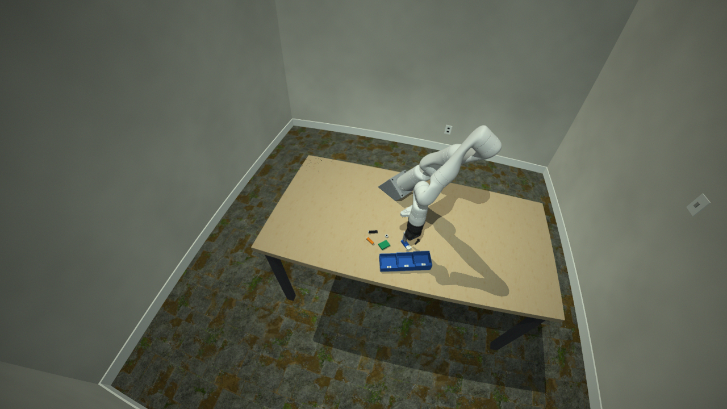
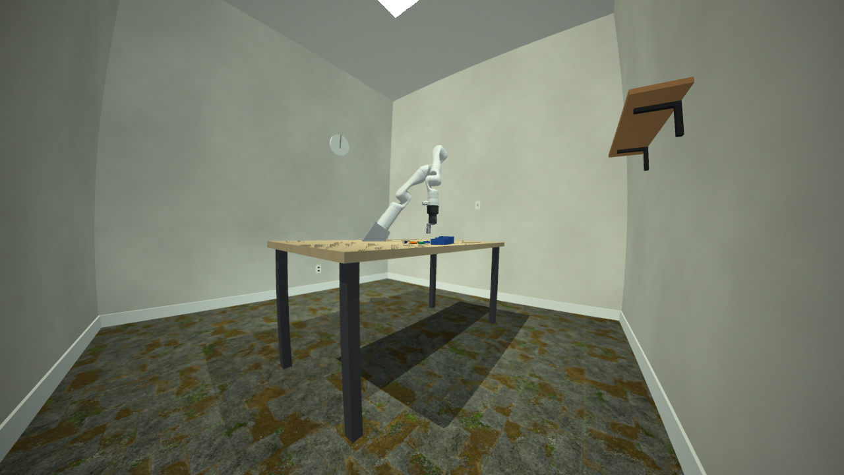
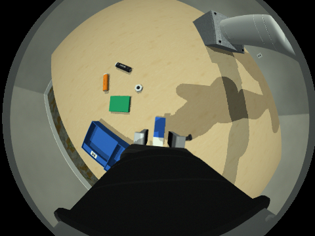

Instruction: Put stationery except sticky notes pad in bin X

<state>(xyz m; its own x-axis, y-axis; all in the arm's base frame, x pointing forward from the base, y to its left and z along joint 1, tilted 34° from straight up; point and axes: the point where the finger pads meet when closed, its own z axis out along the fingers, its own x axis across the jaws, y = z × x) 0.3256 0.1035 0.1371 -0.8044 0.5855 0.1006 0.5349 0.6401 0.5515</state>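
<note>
The eraser is 70 mm below my hand. From my hand the other things lie so: green pad (100 mm to the right, 80 mm below, 50 mm ahead); then blue bin (100 mm ahead, 60 mm below, 30 mm to the left); then black bolt-like item (70 mm below, 50 mm to the left, 50 mm behind).
</note>
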